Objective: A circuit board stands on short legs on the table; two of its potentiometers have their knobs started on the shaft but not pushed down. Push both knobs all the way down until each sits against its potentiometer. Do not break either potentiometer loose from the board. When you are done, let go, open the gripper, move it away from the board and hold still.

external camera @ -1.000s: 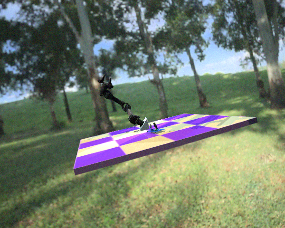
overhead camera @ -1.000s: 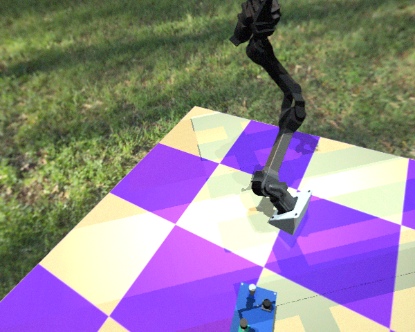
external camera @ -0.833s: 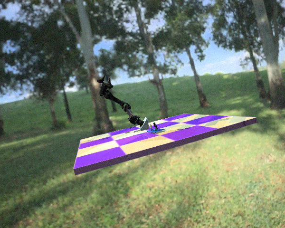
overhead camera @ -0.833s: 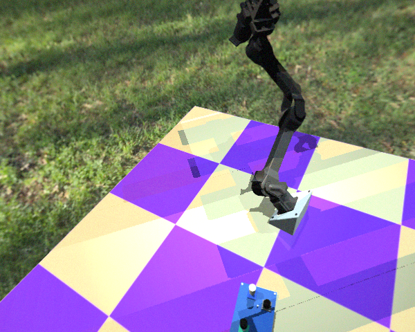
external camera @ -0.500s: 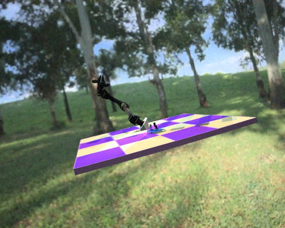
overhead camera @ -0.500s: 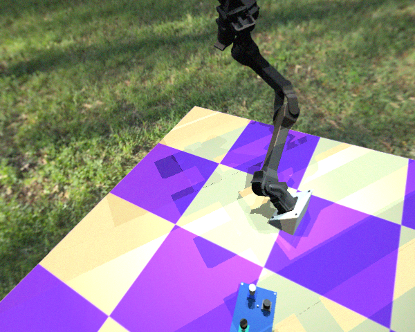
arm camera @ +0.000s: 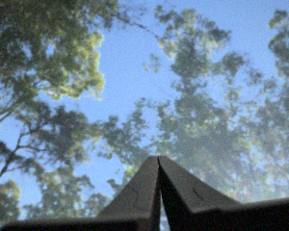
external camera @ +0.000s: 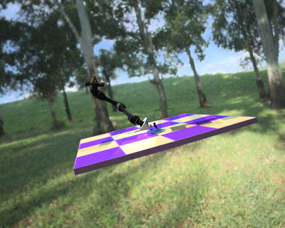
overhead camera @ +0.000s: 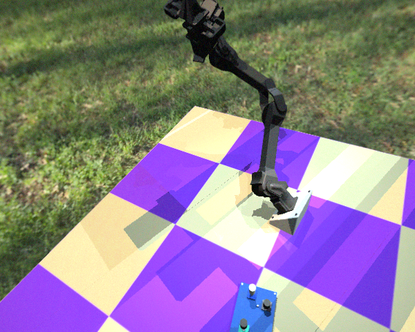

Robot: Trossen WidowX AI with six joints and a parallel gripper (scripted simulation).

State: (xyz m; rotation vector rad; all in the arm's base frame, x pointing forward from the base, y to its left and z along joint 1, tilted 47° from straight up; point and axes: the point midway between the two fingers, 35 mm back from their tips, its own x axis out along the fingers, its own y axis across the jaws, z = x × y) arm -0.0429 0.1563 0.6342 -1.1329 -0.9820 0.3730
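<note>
Now: gripper tip 40 cm short of the white-topped knob, 34 cm to the right of it and 57 cm above it. The rest, counted from my gripper tip: green potentiometer (49 cm ahead, 35 cm to the left, 58 cm below).
</note>
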